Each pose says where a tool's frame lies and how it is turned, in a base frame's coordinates. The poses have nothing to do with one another.
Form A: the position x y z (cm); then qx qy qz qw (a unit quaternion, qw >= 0).
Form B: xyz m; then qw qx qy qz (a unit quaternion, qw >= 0). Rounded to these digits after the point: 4 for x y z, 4 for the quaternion.
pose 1, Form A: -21.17 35.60 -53.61 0.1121 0.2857 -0.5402 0.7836
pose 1, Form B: -0.2117 0.3560 -0.5361 0.7836 0.1121 0.2857 -0.5402
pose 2, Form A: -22.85 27.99 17.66 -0.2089 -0.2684 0.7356 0.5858
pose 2, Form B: -0.2285 0.2799 0.1766 0.5858 -0.2089 -0.2684 0.7356
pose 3, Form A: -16.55 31.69 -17.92 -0.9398 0.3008 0.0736 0.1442
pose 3, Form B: -0.1655 0.3169 -0.1792 0.1442 -0.9398 0.3008 0.0736
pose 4, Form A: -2.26 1.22 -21.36 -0.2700 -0.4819 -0.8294 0.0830
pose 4, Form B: -0.0226 0.0122 -0.2136 0.0830 -0.2700 -0.4819 -0.8294
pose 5, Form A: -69.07 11.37 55.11 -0.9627 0.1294 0.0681 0.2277
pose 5, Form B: -0.6907 0.1137 0.5511 0.2277 -0.9627 0.1294 0.0681
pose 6, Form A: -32.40 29.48 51.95 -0.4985 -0.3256 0.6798 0.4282
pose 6, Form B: -0.3240 0.2948 0.5195 0.4282 -0.4985 -0.3256 0.6798
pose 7, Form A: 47.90 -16.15 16.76 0.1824 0.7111 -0.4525 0.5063
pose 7, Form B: 0.4790 -0.1615 0.1676 0.5063 0.1824 0.7111 -0.4525
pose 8, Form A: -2.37 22.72 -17.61 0.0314 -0.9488 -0.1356 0.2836
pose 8, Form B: -0.0237 0.2272 -0.1761 0.2836 0.0314 -0.9488 -0.1356
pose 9, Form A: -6.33 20.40 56.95 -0.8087 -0.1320 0.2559 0.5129
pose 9, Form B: -0.0633 0.2040 0.5695 0.5129 -0.8087 -0.1320 0.2559
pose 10, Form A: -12.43 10.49 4.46 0.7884 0.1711 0.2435 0.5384
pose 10, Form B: -0.1243 0.1049 0.0446 0.5384 0.7884 0.1711 0.2435
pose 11, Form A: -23.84 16.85 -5.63 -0.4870 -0.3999 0.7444 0.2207
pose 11, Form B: -0.2384 0.1685 -0.0563 0.2207 -0.4870 -0.3999 0.7444
